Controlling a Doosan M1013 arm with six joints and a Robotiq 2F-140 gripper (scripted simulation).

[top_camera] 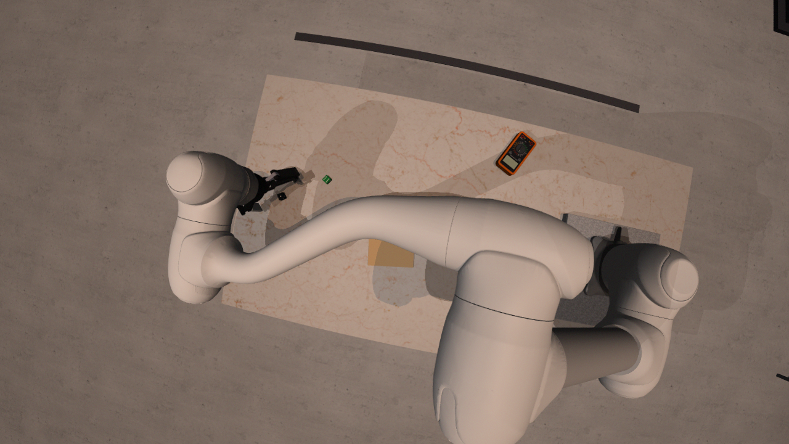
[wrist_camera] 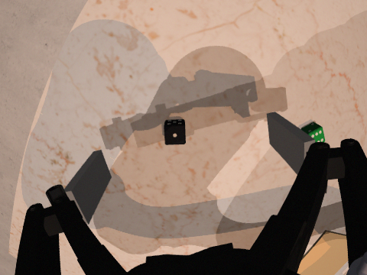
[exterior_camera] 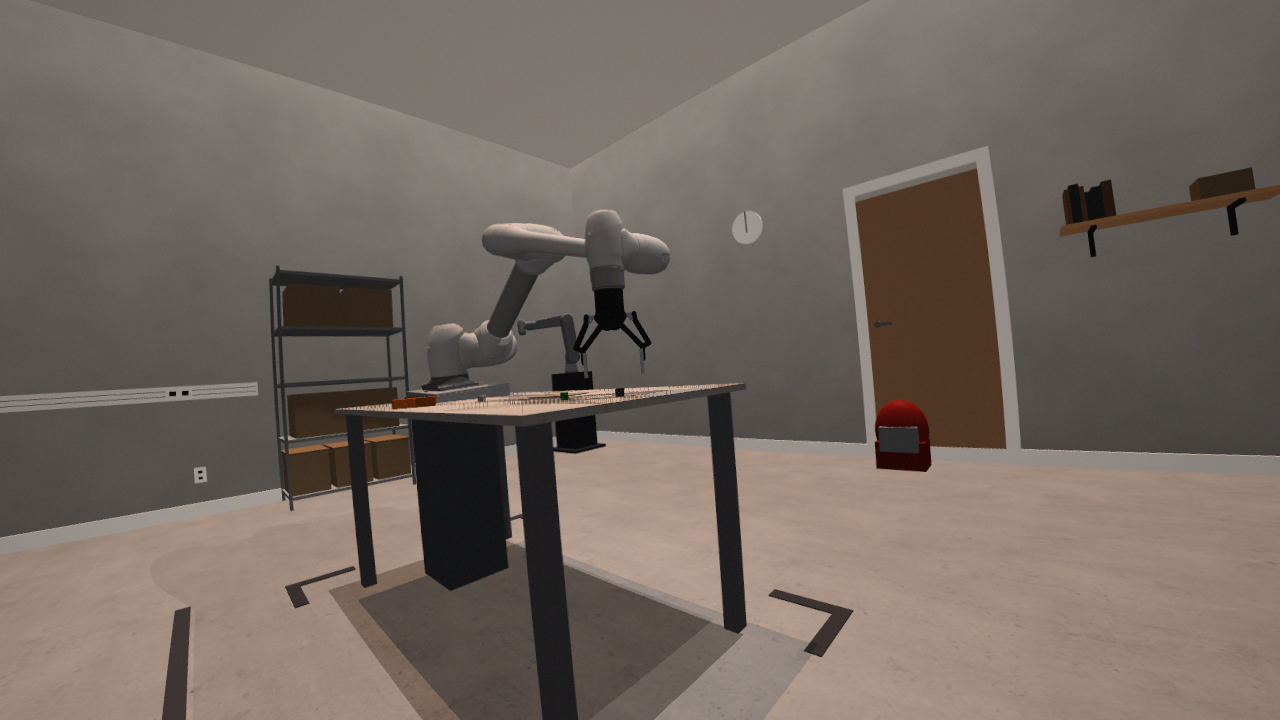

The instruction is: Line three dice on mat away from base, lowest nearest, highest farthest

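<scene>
Right now the black die is 10 mm ahead of my hand, 10 mm to the left of it and 50 mm below it. Round my hand: white die: 570 mm behind, 70 mm to the right, 50 mm below; mat: 360 mm behind, 90 mm to the left, 60 mm below; green die: 130 mm behind, 70 mm to the right, 50 mm below.
</scene>
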